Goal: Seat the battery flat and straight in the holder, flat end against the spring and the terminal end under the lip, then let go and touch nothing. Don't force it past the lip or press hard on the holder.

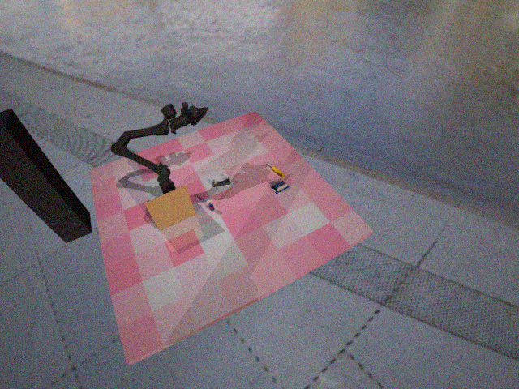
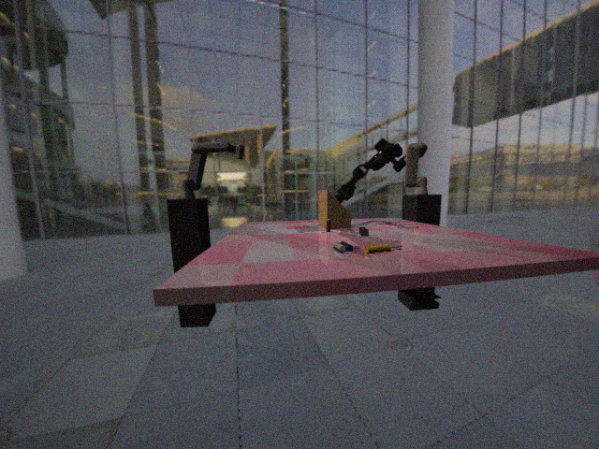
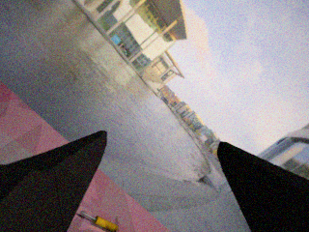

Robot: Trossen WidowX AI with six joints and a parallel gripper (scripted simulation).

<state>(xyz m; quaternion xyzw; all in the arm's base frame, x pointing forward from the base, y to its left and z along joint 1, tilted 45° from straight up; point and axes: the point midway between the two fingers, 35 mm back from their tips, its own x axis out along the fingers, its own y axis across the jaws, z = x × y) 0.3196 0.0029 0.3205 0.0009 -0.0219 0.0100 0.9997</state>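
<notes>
Now: gripper tip 160 mm past the battery, 320 mm to the left of it and 380 mm above it. Round my gripper tip: yellow-handled screwdriver (300 mm ahead, 210 mm to the right, 400 mm below).
</notes>
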